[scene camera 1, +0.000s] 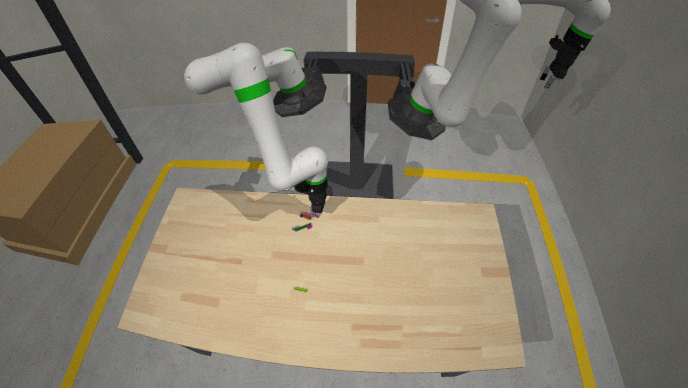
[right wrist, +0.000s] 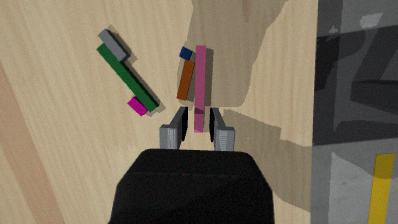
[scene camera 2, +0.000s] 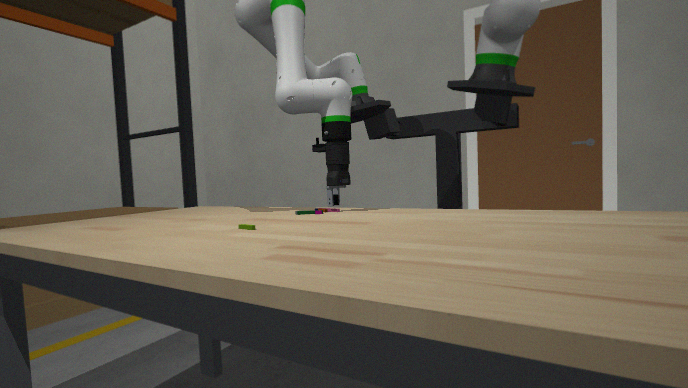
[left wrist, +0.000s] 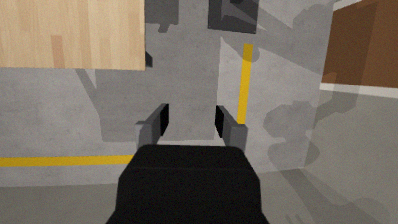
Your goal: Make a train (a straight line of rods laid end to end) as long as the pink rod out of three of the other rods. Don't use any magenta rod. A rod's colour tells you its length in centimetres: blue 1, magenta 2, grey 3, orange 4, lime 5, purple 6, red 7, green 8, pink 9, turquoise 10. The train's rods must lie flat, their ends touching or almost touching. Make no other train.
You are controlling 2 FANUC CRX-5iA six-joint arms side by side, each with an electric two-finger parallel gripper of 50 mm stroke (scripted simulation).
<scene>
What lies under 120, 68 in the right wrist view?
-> A green rod.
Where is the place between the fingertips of the left gripper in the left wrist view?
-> At 192, 114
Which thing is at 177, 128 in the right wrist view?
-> The right gripper.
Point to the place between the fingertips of the right gripper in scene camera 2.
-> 333, 205
</scene>
